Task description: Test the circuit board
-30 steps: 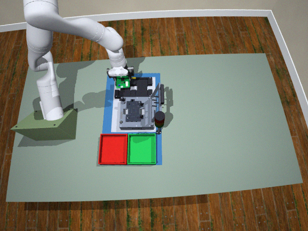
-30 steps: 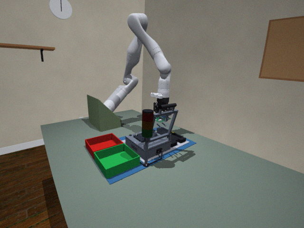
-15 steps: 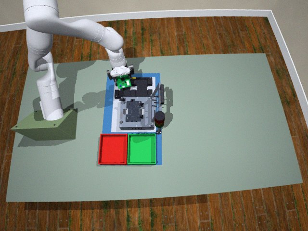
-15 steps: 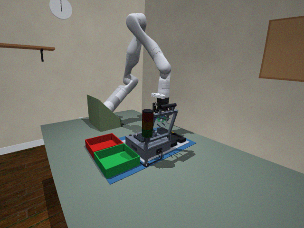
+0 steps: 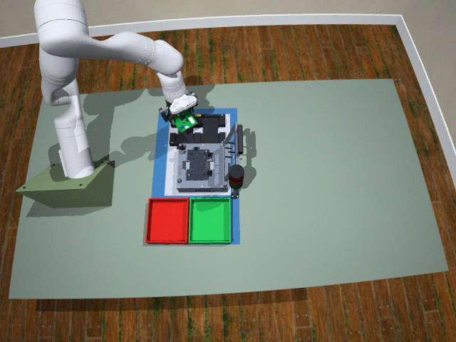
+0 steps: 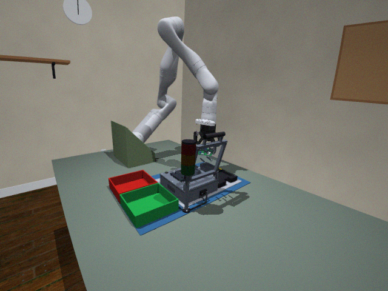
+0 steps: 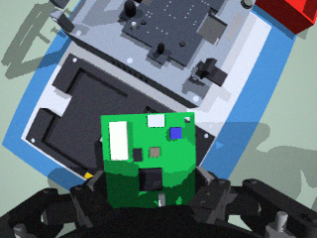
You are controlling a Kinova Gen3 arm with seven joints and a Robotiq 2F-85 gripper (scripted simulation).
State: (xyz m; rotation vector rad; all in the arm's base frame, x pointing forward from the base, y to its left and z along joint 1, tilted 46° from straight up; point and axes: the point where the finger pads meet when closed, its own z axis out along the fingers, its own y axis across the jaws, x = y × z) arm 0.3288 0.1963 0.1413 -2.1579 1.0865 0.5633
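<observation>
My hand is right at the green circuit board. Also, from my hand: nest (160 mm to the right, 70 mm ahead, 50 mm below); then black latch hook (110 mm to the right, 30 mm below); then clear lid (190 mm ahead, 160 mm to the right, 60 mm above).
</observation>
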